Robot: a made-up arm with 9 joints. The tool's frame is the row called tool. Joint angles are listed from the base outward.
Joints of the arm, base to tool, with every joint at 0 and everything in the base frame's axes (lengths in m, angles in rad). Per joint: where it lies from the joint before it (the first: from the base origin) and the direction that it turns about. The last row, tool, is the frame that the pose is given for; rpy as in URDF.
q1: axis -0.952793 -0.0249 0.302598 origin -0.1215 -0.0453 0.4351
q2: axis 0 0 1 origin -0.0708 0.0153 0.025
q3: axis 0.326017 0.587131 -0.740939 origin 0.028 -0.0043 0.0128
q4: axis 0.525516 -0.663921 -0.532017 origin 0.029 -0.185 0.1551
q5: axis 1 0 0 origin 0.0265 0.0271 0.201
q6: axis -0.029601 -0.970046 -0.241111 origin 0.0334 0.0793 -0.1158
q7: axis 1 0 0 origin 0.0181 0.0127 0.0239
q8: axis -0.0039 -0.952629 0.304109 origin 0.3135 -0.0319 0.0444
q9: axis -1 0 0 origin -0.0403 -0.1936 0.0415
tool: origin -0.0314 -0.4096 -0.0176 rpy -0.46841 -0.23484 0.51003
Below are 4 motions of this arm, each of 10 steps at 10 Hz.
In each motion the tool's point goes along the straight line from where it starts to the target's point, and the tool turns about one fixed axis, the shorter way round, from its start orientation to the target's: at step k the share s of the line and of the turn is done. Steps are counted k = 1, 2, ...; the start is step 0. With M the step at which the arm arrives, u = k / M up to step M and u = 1 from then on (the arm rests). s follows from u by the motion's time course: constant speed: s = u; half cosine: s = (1 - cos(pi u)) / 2; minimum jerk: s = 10 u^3 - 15 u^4 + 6 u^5.
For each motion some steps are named. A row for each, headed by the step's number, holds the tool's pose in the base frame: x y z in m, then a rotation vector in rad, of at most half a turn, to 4 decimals.
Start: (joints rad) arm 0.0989 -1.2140 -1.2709 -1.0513 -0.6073 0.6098 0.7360 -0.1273 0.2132
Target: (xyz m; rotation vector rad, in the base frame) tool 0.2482 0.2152 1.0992 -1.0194 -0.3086 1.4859
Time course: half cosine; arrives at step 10
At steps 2, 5, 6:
2: 0.3204 -0.0054 1.1030 -1.4842 0.1705 1.1797
5: 0.2881 0.0933 1.1013 -1.2868 -0.0459 1.3302
6: 0.2758 0.1310 1.1006 -1.2069 -0.1277 1.3820

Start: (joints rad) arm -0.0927 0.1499 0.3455 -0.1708 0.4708 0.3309 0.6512 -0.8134 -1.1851
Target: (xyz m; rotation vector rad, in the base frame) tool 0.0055 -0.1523 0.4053 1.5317 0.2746 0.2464
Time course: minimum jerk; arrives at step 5
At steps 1, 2, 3, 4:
1: -0.0786 -0.1052 0.4094 1.8790 0.1664 -0.4588
2: -0.0554 -0.1182 0.4083 1.7959 0.1995 -0.2576
3: -0.0228 -0.1364 0.4067 1.6624 0.2419 0.0167
4: 0.0003 -0.1494 0.4056 1.5565 0.2689 0.2051

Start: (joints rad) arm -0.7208 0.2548 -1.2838 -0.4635 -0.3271 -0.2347 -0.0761 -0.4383 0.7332
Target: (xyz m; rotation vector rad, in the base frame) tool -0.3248 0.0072 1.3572 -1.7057 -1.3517 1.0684
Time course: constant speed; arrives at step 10
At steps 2, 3, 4, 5, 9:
2: -0.2720 -0.1171 1.3789 -1.9208 -0.6903 0.6971
3: -0.2786 -0.1016 1.3762 -1.9035 -0.7734 0.7451
4: -0.2852 -0.0860 1.3735 -1.8836 -0.8565 0.7928
5: -0.2918 -0.0705 1.3707 -1.8609 -0.9395 0.8401
9: -0.3182 -0.0083 1.3599 -1.7425 -1.2698 1.0239

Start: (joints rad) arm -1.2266 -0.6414 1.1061 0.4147 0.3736 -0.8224 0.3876 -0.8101 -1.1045
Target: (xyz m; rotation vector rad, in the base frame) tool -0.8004 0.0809 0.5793 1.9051 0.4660 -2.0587
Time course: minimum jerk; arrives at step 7
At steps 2, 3, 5, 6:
2: -0.4309 -0.0116 0.5002 -1.9565 -0.3964 1.3717
3: -0.5273 0.0126 0.5209 -2.0768 -0.4418 1.6458
5: -0.7379 0.0653 0.5659 2.0961 0.4957 -2.1110
6: -0.7903 0.0784 0.5771 1.9355 0.4708 -2.0677

